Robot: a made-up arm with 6 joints.
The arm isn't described. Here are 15 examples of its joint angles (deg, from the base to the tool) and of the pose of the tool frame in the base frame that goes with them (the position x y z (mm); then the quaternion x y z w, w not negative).
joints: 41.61 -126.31 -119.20 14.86 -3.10 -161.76
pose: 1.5 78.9 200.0 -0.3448 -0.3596 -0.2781 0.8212
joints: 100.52 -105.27 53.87 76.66 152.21 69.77
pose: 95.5 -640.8 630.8 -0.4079 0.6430 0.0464 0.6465
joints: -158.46 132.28 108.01 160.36 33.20 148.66
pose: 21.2 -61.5 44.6 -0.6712 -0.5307 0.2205 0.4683
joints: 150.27 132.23 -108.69 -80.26 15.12 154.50
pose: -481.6 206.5 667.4 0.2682 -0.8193 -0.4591 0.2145
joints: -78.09 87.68 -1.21 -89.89 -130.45 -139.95
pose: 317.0 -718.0 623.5 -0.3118 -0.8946 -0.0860 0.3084
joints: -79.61 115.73 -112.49 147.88 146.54 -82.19
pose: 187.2 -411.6 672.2 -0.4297 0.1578 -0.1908 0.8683
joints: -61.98 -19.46 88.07 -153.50 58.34 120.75
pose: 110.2 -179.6 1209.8 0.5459 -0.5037 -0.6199 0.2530
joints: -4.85 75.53 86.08 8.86 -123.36 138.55
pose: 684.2 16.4 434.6 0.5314 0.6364 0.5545 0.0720
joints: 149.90 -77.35 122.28 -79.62 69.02 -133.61
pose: 134.1 -98.2 978.2 -0.0003 -0.6955 -0.0972 0.7119
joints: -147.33 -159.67 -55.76 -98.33 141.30 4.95
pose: 52.0 -84.0 -5.3 0.3583 -0.2584 -0.0952 0.8921
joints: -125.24 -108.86 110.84 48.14 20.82 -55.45
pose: 280.1 248.0 887.5 0.3150 -0.5029 -0.7663 0.2464
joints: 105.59 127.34 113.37 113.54 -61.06 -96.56
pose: 29.9 -7.4 176.9 -0.3937 -0.3070 -0.7230 0.4774
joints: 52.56 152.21 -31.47 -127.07 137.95 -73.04
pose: 255.0 399.4 91.6 0.4813 0.3848 0.7760 0.1344
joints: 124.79 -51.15 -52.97 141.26 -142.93 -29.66
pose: 360.9 -558.5 915.0 0.3121 -0.5019 -0.1560 0.7914
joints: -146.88 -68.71 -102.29 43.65 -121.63 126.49
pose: 315.4 164.6 434.0 0.6652 -0.6720 0.0084 0.3254
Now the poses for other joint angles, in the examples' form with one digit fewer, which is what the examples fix.
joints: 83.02 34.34 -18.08 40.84 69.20 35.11
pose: -45 423 1262 -0.222 0.897 0.165 0.344
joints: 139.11 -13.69 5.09 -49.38 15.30 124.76
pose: 49 -126 1467 0.158 -0.715 -0.625 0.270
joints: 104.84 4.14 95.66 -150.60 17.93 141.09
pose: -126 438 991 0.005 0.644 0.074 0.761
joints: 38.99 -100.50 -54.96 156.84 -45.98 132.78
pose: -493 -413 161 -0.889 0.320 -0.315 0.088
